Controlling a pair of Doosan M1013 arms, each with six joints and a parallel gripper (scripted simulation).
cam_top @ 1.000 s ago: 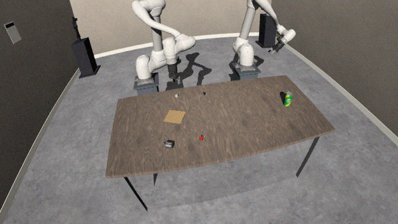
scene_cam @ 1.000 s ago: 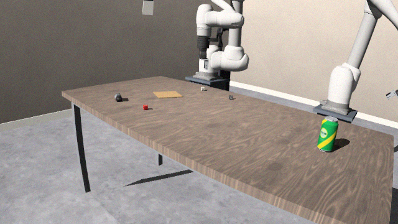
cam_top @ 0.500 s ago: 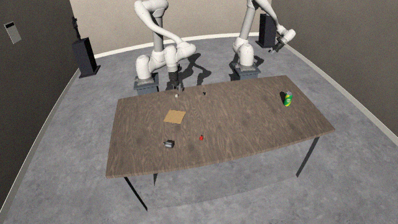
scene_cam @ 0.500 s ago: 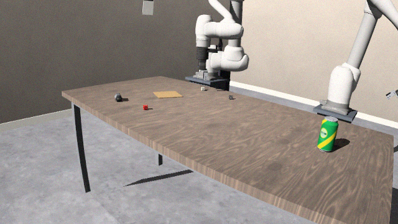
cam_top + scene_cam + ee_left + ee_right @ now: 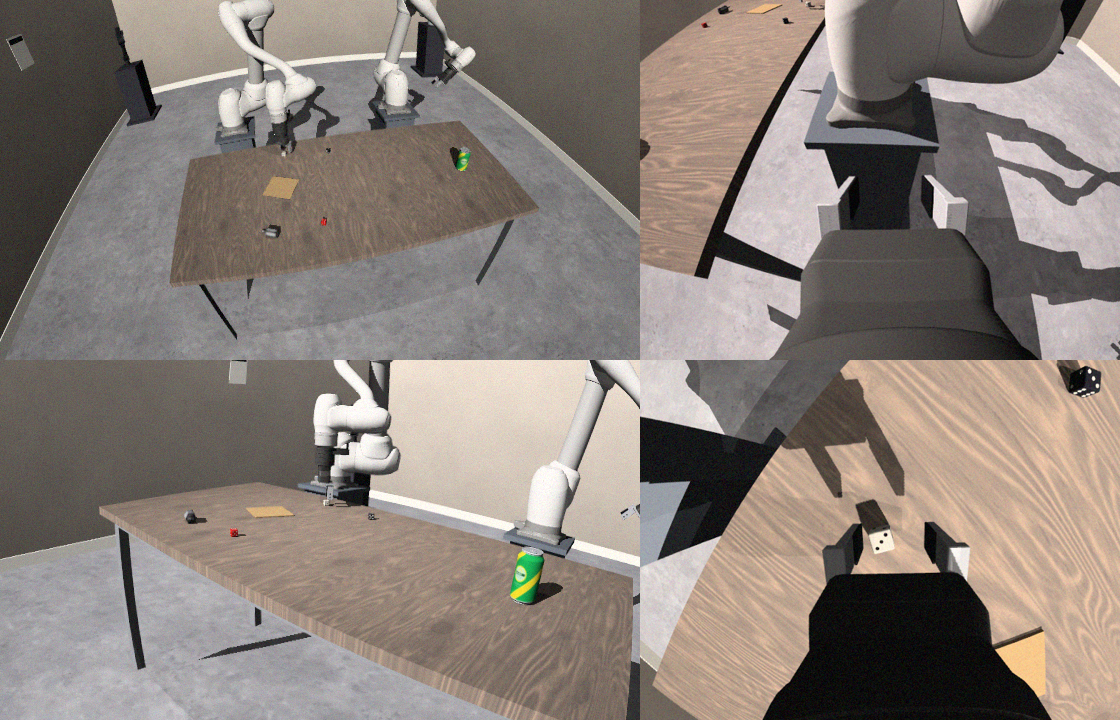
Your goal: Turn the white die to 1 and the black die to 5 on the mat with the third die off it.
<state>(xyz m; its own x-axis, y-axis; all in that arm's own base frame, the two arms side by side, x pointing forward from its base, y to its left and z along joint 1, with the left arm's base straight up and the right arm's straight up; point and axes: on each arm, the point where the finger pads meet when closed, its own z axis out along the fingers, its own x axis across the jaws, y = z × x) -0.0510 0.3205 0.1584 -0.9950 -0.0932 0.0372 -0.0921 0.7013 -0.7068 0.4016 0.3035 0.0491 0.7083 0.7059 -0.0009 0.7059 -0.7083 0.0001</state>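
Observation:
The white die lies 10 mm to the right of my right hand and 40 mm below it. Also, from my right hand: tan mat 260 mm ahead, 50 mm to the right, 50 mm below; black die 30 mm ahead, 230 mm to the left, 40 mm below; red die 540 mm ahead, 110 mm to the left, 40 mm below.

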